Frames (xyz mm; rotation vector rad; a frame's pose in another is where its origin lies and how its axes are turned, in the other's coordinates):
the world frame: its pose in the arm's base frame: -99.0 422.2 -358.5 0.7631 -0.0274 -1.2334
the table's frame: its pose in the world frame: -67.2 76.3 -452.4 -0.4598 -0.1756 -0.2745
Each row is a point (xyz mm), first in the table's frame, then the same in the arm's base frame.
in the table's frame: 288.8 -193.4 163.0
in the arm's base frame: -49.9 383.3 -573.5
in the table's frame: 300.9 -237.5 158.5
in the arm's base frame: -93.0 370.6 -583.1
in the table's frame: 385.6 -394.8 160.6
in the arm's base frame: -244.4 280.4 -612.5
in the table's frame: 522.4 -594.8 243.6
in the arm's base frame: -436.4 113.6 -582.2
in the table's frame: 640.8 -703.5 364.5
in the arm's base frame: -539.2 -42.0 -506.8
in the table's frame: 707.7 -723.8 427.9
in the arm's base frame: -556.2 -126.0 -467.4
